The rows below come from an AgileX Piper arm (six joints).
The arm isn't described. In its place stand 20 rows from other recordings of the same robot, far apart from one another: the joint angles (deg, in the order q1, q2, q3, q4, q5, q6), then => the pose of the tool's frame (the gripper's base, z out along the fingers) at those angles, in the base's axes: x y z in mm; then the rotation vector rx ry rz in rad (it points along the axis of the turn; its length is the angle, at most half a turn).
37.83, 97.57, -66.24, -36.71, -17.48, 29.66 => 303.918 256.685 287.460 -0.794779 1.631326 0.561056
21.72, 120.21, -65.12, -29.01, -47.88, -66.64 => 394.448 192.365 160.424 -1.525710 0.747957 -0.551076
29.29, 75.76, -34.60, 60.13, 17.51, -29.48 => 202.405 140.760 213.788 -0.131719 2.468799 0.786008
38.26, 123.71, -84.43, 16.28, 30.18, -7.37 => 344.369 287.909 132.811 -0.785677 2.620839 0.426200
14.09, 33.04, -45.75, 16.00, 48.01, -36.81 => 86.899 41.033 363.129 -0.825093 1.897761 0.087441
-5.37, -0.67, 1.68, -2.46, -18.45, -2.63 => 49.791 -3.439 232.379 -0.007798 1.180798 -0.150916
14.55, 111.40, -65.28, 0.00, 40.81, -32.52 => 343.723 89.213 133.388 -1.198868 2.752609 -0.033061
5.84, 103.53, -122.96, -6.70, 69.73, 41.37 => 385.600 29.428 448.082 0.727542 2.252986 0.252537
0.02, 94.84, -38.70, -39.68, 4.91, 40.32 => 288.954 -4.872 145.300 0.037812 2.528238 -0.063816
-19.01, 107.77, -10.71, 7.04, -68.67, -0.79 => 203.468 -81.088 92.656 0.432626 1.944278 -0.308012
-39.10, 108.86, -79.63, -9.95, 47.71, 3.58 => 298.528 -257.595 209.286 0.913247 2.717998 -0.339824
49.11, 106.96, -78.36, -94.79, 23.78, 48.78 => 312.674 305.230 271.062 -1.231925 1.486346 -0.370562
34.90, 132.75, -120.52, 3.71, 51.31, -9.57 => 423.096 300.760 216.918 -0.955510 2.427821 0.239942
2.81, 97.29, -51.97, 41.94, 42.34, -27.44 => 298.946 55.687 174.433 -0.009354 2.829088 0.700519
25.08, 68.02, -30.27, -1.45, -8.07, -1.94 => 213.223 100.147 244.149 -0.496269 1.947930 0.246074
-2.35, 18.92, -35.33, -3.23, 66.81, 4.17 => 34.426 -6.130 298.410 0.133203 2.358264 -0.056577
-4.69, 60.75, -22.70, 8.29, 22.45, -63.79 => 169.443 -8.874 195.230 -1.135341 2.306450 -0.345490
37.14, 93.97, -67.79, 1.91, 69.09, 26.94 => 236.967 183.031 240.984 0.258809 -3.110069 -0.037203
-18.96, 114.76, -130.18, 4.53, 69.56, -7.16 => 418.418 -136.625 402.764 0.249503 2.414182 -0.104483
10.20, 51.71, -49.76, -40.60, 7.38, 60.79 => 193.402 27.070 399.794 0.209618 1.612845 0.344711
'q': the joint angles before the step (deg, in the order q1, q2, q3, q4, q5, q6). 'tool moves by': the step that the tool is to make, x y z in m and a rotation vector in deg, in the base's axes. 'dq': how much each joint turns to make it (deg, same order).
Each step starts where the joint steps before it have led.
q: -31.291 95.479 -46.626 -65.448 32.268 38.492
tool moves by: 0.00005 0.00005 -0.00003 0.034 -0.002 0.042
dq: 0.001 0.000 -0.001 0.051 -0.039 -0.069
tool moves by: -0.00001 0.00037 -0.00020 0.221 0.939 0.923
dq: 0.000 -0.001 -0.067 0.869 0.001 -2.037
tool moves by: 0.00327 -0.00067 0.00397 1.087 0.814 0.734
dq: -0.001 0.001 -1.517 4.376 0.507 -5.343
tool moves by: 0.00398 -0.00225 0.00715 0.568 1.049 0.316
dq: 0.000 0.000 -2.235 4.289 1.648 -5.448
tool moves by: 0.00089 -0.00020 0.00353 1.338 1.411 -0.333
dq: 0.000 0.000 -1.401 4.283 1.953 -4.602
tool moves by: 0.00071 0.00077 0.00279 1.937 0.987 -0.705
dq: 0.000 -0.001 -1.287 4.584 1.936 -4.083
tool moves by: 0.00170 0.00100 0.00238 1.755 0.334 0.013
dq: 0.000 0.001 -1.072 3.761 1.030 -3.472
